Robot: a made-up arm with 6 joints. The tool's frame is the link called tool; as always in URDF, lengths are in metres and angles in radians.
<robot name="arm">
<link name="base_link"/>
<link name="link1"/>
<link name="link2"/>
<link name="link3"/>
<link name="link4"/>
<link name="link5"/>
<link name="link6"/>
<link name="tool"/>
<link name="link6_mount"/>
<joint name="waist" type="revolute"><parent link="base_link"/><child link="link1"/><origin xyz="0 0 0.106" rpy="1.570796 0 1.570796"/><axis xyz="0 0 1"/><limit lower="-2.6" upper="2.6" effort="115" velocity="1.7"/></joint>
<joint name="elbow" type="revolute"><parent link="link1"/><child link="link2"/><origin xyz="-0.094 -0.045 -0.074" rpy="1.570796 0 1.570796"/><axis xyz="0 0 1"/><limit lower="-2.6" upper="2.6" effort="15" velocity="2.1"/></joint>
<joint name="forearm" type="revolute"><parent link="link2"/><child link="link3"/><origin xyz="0.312 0.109 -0.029" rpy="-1.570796 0 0"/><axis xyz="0 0 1"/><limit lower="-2.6" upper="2.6" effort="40" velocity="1.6"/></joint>
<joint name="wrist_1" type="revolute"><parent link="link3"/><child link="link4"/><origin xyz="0.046 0.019 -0.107" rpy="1.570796 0 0"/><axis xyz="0 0 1"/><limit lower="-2.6" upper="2.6" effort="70" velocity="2.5"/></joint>
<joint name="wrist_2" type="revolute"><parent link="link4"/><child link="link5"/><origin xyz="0.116 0.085 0.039" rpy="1.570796 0 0"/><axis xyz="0 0 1"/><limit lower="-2.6" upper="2.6" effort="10" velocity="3.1"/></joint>
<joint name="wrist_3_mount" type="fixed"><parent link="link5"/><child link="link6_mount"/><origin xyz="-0.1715 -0.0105 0.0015" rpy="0 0 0"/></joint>
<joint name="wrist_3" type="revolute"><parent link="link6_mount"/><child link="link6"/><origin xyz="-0.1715 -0.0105 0.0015" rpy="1.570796 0 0"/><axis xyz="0 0 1"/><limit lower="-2.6" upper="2.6" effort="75" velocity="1.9"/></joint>
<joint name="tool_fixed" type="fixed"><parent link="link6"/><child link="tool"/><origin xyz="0.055 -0.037 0.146" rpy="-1.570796 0 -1.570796"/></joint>
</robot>
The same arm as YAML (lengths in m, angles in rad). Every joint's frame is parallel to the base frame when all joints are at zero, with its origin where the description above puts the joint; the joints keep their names.
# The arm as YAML. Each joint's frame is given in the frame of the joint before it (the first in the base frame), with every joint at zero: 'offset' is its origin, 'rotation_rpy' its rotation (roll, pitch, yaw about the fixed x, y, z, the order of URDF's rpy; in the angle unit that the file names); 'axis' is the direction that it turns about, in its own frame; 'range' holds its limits. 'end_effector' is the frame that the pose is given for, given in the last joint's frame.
length_unit: m
angle_unit: rad
chain:
  - id: waist
    offset: [0.0, 0.0, 0.106]
    rotation_rpy: [0.0, 0.0, 0.0]
    axis: "+x"
    range: [-2.6, 2.6]
  - id: elbow
    offset: [-0.074, -0.094, -0.045]
    rotation_rpy: [0.0, 0.0, 0.0]
    axis: "+y"
    range: [-2.6, 2.6]
  - id: forearm
    offset: [0.109, -0.029, 0.312]
    rotation_rpy: [0.0, 0.0, 0.0]
    axis: "+x"
    range: [-2.6, 2.6]
  - id: wrist_1
    offset: [-0.107, -0.019, 0.046]
    rotation_rpy: [0.0, 0.0, 0.0]
    axis: "+y"
    range: [-2.6, 2.6]
  - id: wrist_2
    offset: [0.085, 0.039, 0.116]
    rotation_rpy: [0.0, 0.0, 0.0]
    axis: "-x"
    range: [-2.6, 2.6]
  - id: wrist_3
    offset: [-0.003, -0.021, -0.343]
    rotation_rpy: [0.0, 0.0, 0.0]
    axis: "-y"
    range: [-2.6, 2.6]
end_effector:
  offset: [0.037, -0.146, 0.055]
  rotation_rpy: [0.0, 0.0, 0.0]

